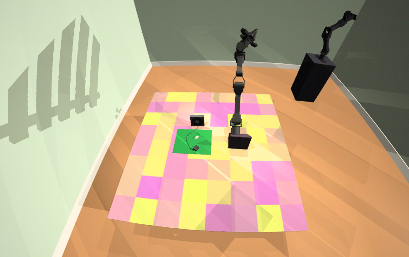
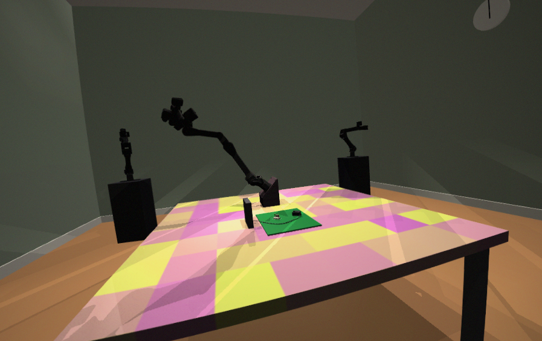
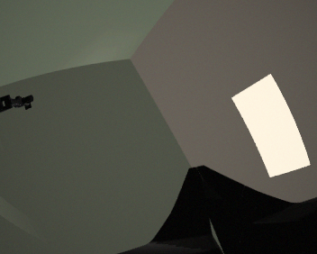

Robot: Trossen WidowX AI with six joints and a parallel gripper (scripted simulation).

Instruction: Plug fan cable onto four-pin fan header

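Now: gripper tip 40 cm short of the dark plug, 65 cm to the right of it and 68 cm above it. From my gripper tip the other things lie so: green board 43 cm ahead, 58 cm to the left, 71 cm below; then black fan 42 cm ahead, 41 cm to the left, 64 cm below.
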